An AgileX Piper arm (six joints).
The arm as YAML. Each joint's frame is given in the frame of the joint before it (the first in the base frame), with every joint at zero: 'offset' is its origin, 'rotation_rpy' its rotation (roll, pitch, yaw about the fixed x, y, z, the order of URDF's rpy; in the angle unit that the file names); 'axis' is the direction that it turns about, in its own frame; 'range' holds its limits. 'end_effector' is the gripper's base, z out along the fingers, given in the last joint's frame.
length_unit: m
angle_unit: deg
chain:
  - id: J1
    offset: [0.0, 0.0, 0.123]
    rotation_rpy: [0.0, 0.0, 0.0]
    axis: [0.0, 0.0, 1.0]
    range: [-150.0, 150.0]
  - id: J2
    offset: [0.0, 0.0, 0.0]
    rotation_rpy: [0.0, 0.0, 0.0]
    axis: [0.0, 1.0, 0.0]
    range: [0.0, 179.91]
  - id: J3
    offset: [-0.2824, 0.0, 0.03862]
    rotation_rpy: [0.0, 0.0, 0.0]
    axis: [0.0, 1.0, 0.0]
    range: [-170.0, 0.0]
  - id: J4
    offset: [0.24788, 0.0, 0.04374]
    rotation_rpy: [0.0, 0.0, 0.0]
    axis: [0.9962, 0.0, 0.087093]
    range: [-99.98, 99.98]
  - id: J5
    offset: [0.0, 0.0, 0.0]
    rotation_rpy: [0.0, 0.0, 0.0]
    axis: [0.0, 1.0, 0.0]
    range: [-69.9, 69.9]
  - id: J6
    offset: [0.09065, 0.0, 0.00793]
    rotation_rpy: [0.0, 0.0, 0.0]
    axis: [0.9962, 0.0, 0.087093]
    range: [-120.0, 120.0]
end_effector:
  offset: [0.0, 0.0, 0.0]
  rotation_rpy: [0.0, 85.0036, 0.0]
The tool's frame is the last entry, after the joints.
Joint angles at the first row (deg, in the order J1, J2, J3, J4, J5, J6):
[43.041, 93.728, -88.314, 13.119, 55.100, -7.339]
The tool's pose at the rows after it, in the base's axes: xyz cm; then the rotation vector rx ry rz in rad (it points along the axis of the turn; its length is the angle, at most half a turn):
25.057, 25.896, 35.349, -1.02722, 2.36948, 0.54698
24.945, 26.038, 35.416, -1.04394, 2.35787, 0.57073
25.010, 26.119, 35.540, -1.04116, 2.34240, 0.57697
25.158, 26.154, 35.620, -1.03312, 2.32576, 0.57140
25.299, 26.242, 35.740, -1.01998, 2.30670, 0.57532
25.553, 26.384, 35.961, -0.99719, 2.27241, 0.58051
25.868, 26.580, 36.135, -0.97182, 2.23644, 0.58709
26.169, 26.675, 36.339, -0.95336, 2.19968, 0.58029
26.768, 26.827, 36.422, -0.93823, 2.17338, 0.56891
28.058, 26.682, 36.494, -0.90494, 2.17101, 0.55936
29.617, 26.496, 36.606, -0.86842, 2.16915, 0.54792
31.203, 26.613, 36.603, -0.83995, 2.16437, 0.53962
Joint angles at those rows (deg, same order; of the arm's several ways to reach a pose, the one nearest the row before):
[43.041, 93.818, -89.221, 14.069, 55.576, -8.168]
[43.040, 93.818, -89.239, 15.516, 55.469, -9.520]
[43.041, 93.817, -89.332, 15.775, 54.732, -9.867]
[43.040, 93.818, -89.333, 15.376, 53.704, -9.868]
[43.042, 93.818, -89.333, 15.375, 52.412, -9.866]
[43.041, 93.818, -89.334, 15.303, 50.114, -9.867]
[43.040, 93.955, -89.333, 15.304, 47.529, -9.868]
[43.040, 93.997, -89.333, 14.677, 45.188, -9.868]
[42.760, 94.725, -90.052, 14.057, 43.548, -9.963]
[41.318, 96.309, -92.035, 14.058, 43.262, -9.965]
[39.632, 98.354, -94.760, 14.057, 43.261, -9.963]
[38.344, 100.961, -98.063, 14.058, 43.261, -9.964]

